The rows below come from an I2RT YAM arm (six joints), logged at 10 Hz.
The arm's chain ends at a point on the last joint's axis. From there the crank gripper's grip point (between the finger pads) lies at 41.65 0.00 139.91 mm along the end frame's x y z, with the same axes.
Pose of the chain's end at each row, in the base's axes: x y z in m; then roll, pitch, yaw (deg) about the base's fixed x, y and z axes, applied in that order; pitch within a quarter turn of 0, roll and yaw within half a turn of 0:
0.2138, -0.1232, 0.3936, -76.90, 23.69, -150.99
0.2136, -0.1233, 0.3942, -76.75, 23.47, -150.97
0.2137, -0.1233, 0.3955, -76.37, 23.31, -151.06
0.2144, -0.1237, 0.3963, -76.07, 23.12, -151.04
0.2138, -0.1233, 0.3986, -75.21, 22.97, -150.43
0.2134, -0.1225, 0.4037, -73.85, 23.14, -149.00
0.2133, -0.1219, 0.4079, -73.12, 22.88, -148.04
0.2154, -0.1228, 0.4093, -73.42, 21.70, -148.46
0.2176, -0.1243, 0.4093, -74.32, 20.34, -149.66
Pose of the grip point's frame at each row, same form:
0.2354, -0.2670, 0.4059, -76.90, 23.69, -150.99
0.2351, -0.2671, 0.4070, -76.75, 23.47, -150.97
0.2346, -0.2671, 0.4093, -76.37, 23.31, -151.06
0.2351, -0.2675, 0.4109, -76.07, 23.12, -151.04
0.2351, -0.2668, 0.4152, -75.21, 22.97, -150.43
0.2367, -0.2653, 0.4231, -73.85, 23.14, -149.00
0.2382, -0.2642, 0.4291, -73.12, 22.88, -148.04
0.2400, -0.2650, 0.4310, -73.42, 21.70, -148.46
0.2406, -0.2669, 0.4303, -74.32, 20.34, -149.66

